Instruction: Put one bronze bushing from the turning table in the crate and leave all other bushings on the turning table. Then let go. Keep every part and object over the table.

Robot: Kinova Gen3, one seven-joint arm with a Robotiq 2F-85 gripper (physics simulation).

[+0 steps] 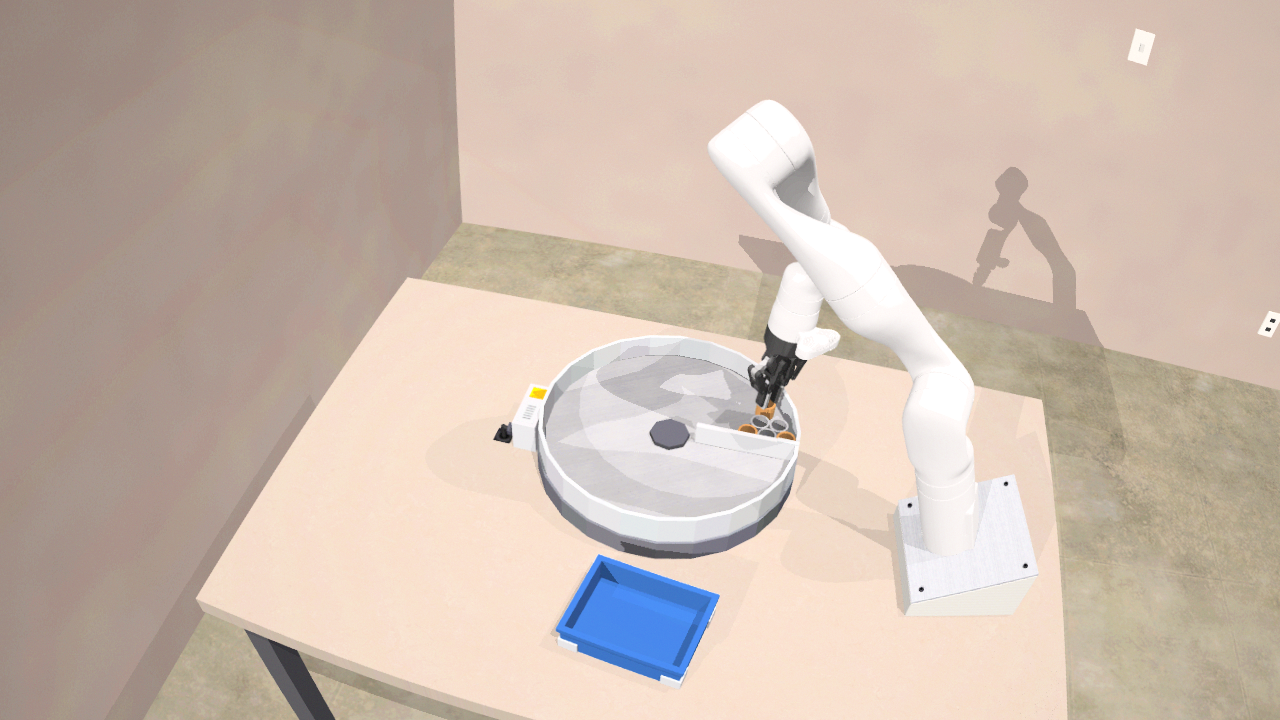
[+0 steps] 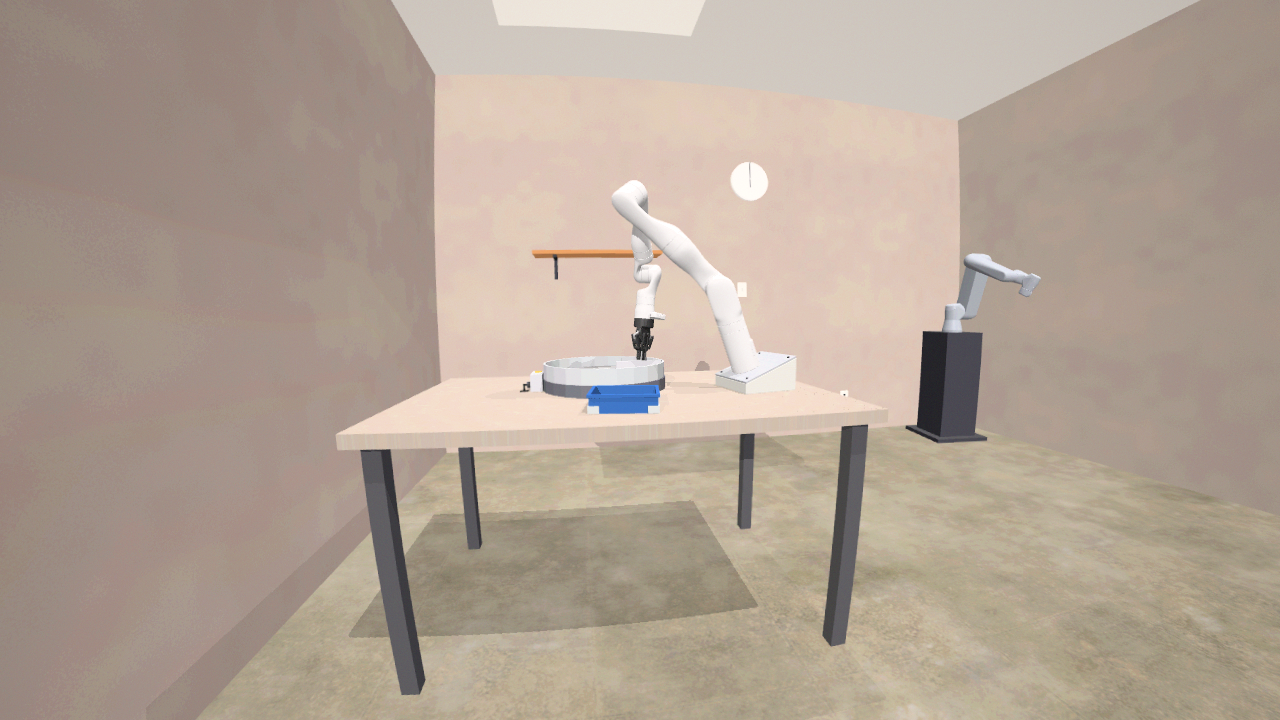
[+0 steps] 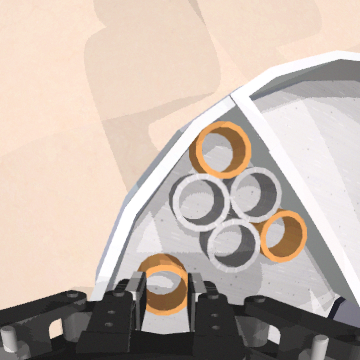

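Pixels of known places: gripper, fingertip midpoint: [image 1: 767, 403] [image 3: 166, 288]; arm's base, link origin: [image 1: 949, 532] [image 2: 745, 367].
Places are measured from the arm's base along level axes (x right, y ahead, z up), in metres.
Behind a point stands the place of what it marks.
My gripper [image 1: 771, 401] {x 0.146, y 0.365, z 0.012 m} [image 2: 641, 358] {x 0.146, y 0.365, z 0.012 m} [image 3: 166, 288] {x 0.146, y 0.365, z 0.012 m} points down inside the turning table [image 1: 666, 528] {x -0.167, y 0.419, z 0.004 m} [image 2: 590, 373] {x -0.179, y 0.511, z 0.010 m} [image 3: 114, 245] {x 0.156, y 0.328, z 0.023 m}, near its outer wall. The fingers are shut on a bronze bushing [image 1: 764, 410] {x 0.132, y 0.364, z 0.007 m} [image 3: 166, 303] {x 0.152, y 0.378, z 0.001 m}, an orange ring held upright with a fingertip on each side. Whether its bottom touches the turning table is hard to tell. It stands apart from the group. Two other bronze bushings [image 3: 240, 145] {x 0.069, y 0.314, z 0.003 m} [image 3: 295, 244] {x 0.064, y 0.385, z 0.006 m} and three grey bushings cluster by the white divider [image 1: 742, 440] {x 0.046, y 0.375, z 0.012 m} [image 3: 303, 200] {x 0.056, y 0.356, z 0.023 m}. The blue crate [image 1: 617, 655] {x -0.379, y 0.401, z -0.037 m} [image 2: 623, 404] {x -0.380, y 0.398, z -0.044 m} is empty.
The turning table's raised wall and divider stand around the bushings. A dark hub [image 1: 669, 434] {x 0.026, y 0.491, z -0.007 m} is at its centre. A white control box [image 1: 528, 425] {x -0.054, y 0.706, z -0.010 m} is at its left side. The crate is in front of it. The arm's base [image 1: 971, 559] {x -0.049, y -0.045, z 0.010 m} is at the right.
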